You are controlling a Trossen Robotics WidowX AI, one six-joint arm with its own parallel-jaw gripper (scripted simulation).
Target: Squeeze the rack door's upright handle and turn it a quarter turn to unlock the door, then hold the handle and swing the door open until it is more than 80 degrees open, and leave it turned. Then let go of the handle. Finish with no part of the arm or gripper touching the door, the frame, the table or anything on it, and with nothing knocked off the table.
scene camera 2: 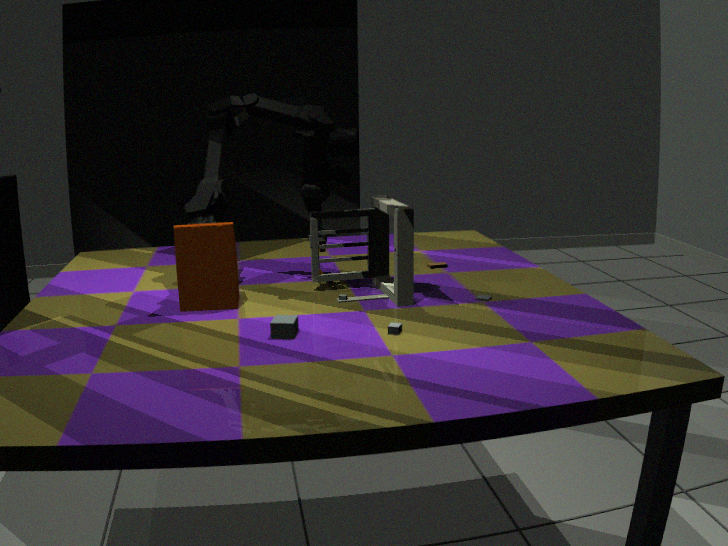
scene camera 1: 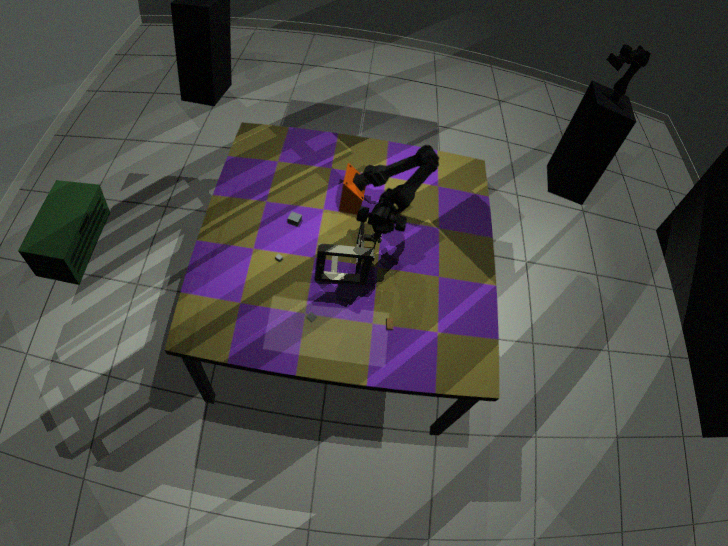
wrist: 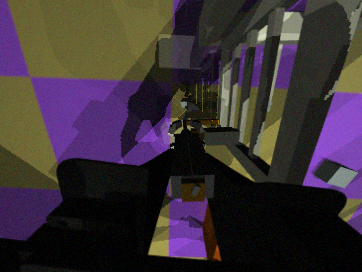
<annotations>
same spot on grey rack: (scene camera 1: pixel 367 254) = (scene camera 2: pixel 386 197)
</annotations>
